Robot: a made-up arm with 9 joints. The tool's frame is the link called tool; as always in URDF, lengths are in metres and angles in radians. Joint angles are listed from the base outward.
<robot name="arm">
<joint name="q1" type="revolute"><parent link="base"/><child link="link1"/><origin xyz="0.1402 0.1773 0.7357"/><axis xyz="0 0 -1"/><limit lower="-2.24" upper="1.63"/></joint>
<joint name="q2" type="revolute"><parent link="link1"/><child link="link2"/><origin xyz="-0.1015 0.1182 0.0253"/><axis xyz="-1 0 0"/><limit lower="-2.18" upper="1.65"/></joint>
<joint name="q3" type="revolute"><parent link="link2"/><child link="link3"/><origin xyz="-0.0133 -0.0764 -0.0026"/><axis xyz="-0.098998 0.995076 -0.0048"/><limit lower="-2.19" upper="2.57"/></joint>
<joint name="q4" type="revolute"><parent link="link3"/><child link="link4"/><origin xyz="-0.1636 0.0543 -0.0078"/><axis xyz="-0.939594 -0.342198 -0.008"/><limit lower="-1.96" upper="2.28"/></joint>
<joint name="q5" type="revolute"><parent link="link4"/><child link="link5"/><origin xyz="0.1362 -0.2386 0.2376"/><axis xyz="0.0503 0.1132 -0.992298"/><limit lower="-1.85" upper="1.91"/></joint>
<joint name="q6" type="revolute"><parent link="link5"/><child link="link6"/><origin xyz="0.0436 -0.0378 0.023"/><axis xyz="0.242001 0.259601 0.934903"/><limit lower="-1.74" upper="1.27"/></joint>
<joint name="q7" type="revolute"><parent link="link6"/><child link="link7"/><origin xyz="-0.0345 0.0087 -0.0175"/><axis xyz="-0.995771 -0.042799 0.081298"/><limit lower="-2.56" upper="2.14"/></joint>
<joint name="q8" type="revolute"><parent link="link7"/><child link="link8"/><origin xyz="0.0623 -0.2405 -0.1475"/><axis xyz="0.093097 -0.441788 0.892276"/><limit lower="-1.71" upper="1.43"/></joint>
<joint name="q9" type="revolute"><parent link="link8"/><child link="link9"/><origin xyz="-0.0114 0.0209 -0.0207"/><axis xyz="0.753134 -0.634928 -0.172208"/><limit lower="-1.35" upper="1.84"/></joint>
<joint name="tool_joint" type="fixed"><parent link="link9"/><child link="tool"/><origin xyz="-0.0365 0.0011 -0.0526" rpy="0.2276 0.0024 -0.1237"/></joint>
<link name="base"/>
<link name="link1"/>
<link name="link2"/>
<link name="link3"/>
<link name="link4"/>
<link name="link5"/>
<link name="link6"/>
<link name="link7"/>
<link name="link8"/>
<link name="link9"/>
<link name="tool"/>
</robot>
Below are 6 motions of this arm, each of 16 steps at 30 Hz.
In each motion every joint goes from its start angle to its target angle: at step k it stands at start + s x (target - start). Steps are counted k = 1, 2, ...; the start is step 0. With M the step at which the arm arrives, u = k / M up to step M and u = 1 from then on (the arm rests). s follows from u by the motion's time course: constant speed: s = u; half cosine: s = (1 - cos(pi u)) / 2; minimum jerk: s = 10 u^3 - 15 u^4 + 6 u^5.
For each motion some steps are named. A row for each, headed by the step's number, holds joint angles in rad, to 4 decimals.
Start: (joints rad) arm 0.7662 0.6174 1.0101 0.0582 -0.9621 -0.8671 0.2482 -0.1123 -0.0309
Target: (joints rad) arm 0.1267 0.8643 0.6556 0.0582 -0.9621 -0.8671 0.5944 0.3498 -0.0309
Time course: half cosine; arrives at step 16
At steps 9, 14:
9: 0.3841 0.7649 0.7983 0.0582 -0.9621 -0.8671 0.4551 0.1638 -0.0309
14: 0.1510 0.8549 0.6691 0.0582 -0.9621 -0.8671 0.5812 0.3322 -0.0309

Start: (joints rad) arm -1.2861 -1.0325 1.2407 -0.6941 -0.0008 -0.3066 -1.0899 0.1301 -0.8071
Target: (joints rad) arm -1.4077 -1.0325 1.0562 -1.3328 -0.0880 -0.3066 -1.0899 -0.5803 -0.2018
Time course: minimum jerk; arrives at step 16
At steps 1, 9, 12, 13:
1: -1.2864 -1.0325 1.2403 -0.6955 -0.0010 -0.3066 -1.0899 0.1285 -0.8058
9: -1.3610 -1.0325 1.1271 -1.0875 -0.0545 -0.3066 -1.0899 -0.3075 -0.4343
12: -1.3951 -1.0325 1.0753 -1.2667 -0.0790 -0.3066 -1.0899 -0.5068 -0.2645
13: -1.4018 -1.0325 1.0652 -1.3017 -0.0837 -0.3066 -1.0899 -0.5457 -0.2313

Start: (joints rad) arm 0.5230 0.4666 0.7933 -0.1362 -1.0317 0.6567 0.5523 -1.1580 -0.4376
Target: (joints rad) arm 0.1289 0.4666 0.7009 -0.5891 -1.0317 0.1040 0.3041 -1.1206 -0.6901
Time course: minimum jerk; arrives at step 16
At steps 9, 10, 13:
9: 0.2802 0.4666 0.7364 -0.4152 -1.0317 0.3163 0.3994 -1.1350 -0.5931
10: 0.2374 0.4666 0.7263 -0.4645 -1.0317 0.2561 0.3724 -1.1309 -0.6206
13: 0.1481 0.4666 0.7054 -0.5670 -1.0317 0.1310 0.3162 -1.1224 -0.6778

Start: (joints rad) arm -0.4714 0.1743 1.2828 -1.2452 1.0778 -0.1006 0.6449 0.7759 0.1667
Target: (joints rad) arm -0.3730 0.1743 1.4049 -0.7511 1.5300 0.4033 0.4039 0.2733 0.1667
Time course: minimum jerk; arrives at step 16
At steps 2, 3, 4, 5, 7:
2: -0.4698 0.1743 1.2848 -1.2373 1.0851 -0.0925 0.6410 0.7678 0.1667
3: -0.4666 0.1743 1.2888 -1.2211 1.0999 -0.0760 0.6331 0.7514 0.1667
4: -0.4612 0.1743 1.2954 -1.1941 1.1246 -0.0484 0.6200 0.7239 0.1667
5: -0.4537 0.1743 1.3048 -1.1563 1.1592 -0.0099 0.6015 0.6854 0.1667
7: -0.4336 0.1743 1.3297 -1.0555 1.2515 0.0929 0.5523 0.5829 0.1667

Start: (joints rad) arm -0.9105 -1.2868 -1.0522 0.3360 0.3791 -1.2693 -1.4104 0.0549 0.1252
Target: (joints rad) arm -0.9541 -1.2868 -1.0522 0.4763 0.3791 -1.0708 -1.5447 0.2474 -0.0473
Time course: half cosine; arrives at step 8
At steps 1, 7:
1: -0.9122 -1.2868 -1.0522 0.3413 0.3791 -1.2617 -1.4155 0.0622 0.1186
7: -0.9524 -1.2868 -1.0522 0.4710 0.3791 -1.0784 -1.5396 0.2401 -0.0407

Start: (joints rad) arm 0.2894 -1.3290 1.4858 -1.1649 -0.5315 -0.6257 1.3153 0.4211 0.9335
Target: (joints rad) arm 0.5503 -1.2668 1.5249 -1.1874 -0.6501 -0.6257 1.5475 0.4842 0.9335
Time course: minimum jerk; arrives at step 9
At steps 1, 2, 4, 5, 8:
1: 0.2924 -1.3283 1.4863 -1.1652 -0.5329 -0.6257 1.3180 0.4218 0.9335
2: 0.3093 -1.3242 1.4888 -1.1666 -0.5406 -0.6257 1.3330 0.4259 0.9335
4: 0.3929 -1.3043 1.5013 -1.1738 -0.5785 -0.6257 1.4074 0.4461 0.9335
5: 0.4468 -1.2915 1.5094 -1.1785 -0.6031 -0.6257 1.4554 0.4592 0.9335
8: 0.5473 -1.2675 1.5244 -1.1871 -0.6487 -0.6257 1.5448 0.4835 0.9335

